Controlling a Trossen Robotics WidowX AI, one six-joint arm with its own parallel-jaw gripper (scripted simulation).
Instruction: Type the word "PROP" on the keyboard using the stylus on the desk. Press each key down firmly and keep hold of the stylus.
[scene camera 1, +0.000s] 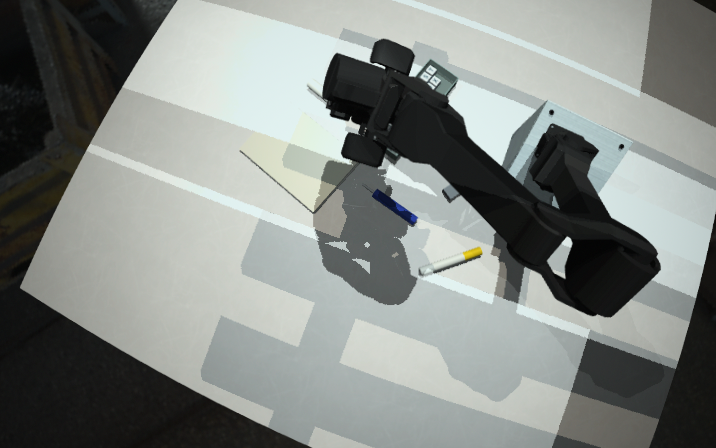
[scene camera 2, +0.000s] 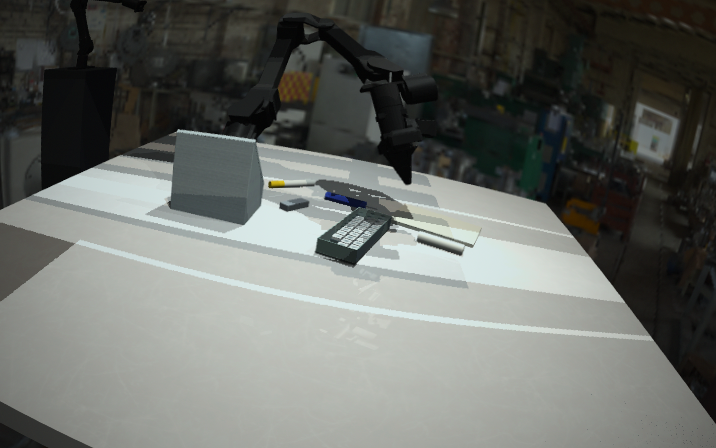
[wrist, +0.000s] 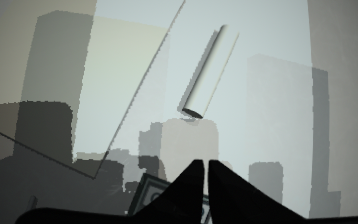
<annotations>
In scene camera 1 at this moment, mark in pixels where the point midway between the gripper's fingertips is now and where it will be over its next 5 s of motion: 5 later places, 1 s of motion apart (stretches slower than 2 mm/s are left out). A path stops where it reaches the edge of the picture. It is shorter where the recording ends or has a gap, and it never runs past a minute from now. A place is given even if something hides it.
My gripper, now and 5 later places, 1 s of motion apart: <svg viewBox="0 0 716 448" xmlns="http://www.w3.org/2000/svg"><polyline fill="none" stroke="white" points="361,106 409,109 435,78 418,121 419,116 388,191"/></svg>
</annotations>
